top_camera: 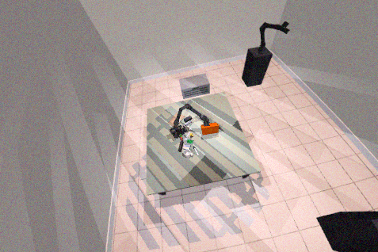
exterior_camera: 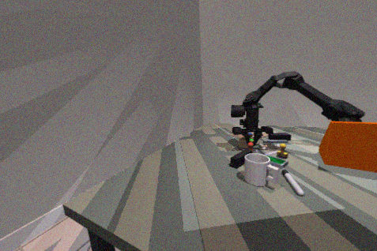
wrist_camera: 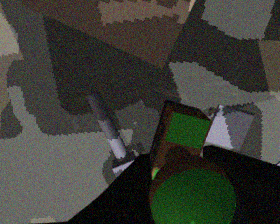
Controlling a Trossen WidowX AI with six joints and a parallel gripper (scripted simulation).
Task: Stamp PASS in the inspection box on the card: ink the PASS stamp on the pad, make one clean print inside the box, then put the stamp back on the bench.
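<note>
Now: the red-topped stamp 4 cm to the left of my gripper tip and 1 cm below it. From my gripper tip the other things lie so: green-knobbed stamp (right at my gripper tip); then yellow-knobbed stamp (14 cm behind, 2 cm to the left, 1 cm below); then blue stamp (2 cm ahead, 13 cm to the right, 1 cm below).
</note>
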